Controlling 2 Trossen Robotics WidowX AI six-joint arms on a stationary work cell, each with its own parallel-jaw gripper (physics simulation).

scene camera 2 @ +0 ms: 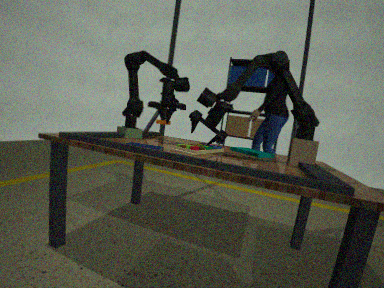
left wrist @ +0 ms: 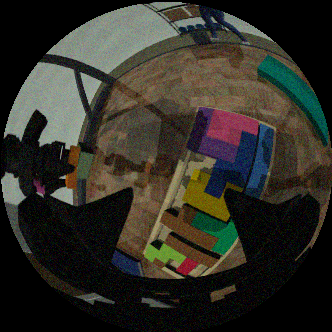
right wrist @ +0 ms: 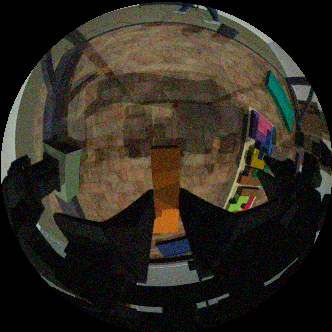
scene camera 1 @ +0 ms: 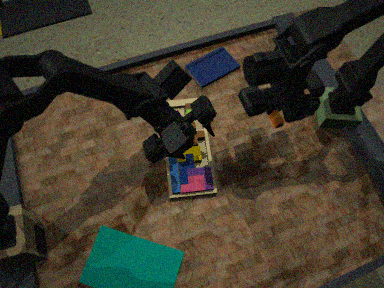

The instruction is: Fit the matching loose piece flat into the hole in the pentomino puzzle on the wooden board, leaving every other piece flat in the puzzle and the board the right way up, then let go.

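Frame: origin at the left arm's base, x ahead, y left, z up, level; metres.
Seen in the pictures: left gripper, between the fingertips: [scene camera 2: 199,139] [left wrist: 180,193] [right wrist: 260,162] [scene camera 1: 198,146]; right gripper, between the fingertips: [scene camera 2: 165,123] [left wrist: 73,167] [right wrist: 165,192] [scene camera 1: 272,112]; left arm's base, origin of its link: [scene camera 2: 304,139]; right arm's base, origin of its link: [scene camera 2: 130,127] [right wrist: 50,171] [scene camera 1: 341,103].
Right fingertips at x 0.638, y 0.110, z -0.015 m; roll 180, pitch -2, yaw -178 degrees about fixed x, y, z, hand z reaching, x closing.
Note:
Offsets run from my right fingertips to a thing's top centre. "spot": to the spot under its first point.
An orange loose piece @[0.010 m ahead, 0.001 m right, 0.013 m up] [scene camera 1: 276,119] [scene camera 2: 163,122] [left wrist: 72,170] [right wrist: 166,175] is held between the fingertips of my right gripper [scene camera 2: 164,118] [right wrist: 165,192], which is shut on it, raised above the table and apart from the board. The wooden puzzle board @[0.207 m back, 0.021 m left, 0.085 m down] [scene camera 1: 192,195] [left wrist: 169,197] [right wrist: 239,172] lies on the table with coloured pieces facing up. A pale hole @[spot: 0.184 m back, 0.045 m right, 0.095 m down] [left wrist: 198,164] shows between the purple piece @[0.204 m back, 0.084 m right, 0.076 m down] [left wrist: 215,148] and the yellow piece @[0.210 m back, 0.014 m right, 0.076 m down] [left wrist: 202,196], by the rim. My left gripper [scene camera 2: 202,137] [left wrist: 180,193] is open and empty above the board, hiding part of it in scene camera 1.
A blue flat object @[0.060 m back, 0.240 m left, 0.089 m down] [scene camera 1: 212,67] [right wrist: 174,247] lies behind the board, and a teal flat block @[0.407 m back, 0.232 m right, 0.083 m down] [scene camera 1: 132,257] [scene camera 2: 252,152] lies toward the front left in scene camera 1. A green block @[0.216 m ahead, 0.001 m right, 0.051 m down] [scene camera 1: 340,116] [right wrist: 69,172] sits at the right arm's base. Dark rails edge the table.

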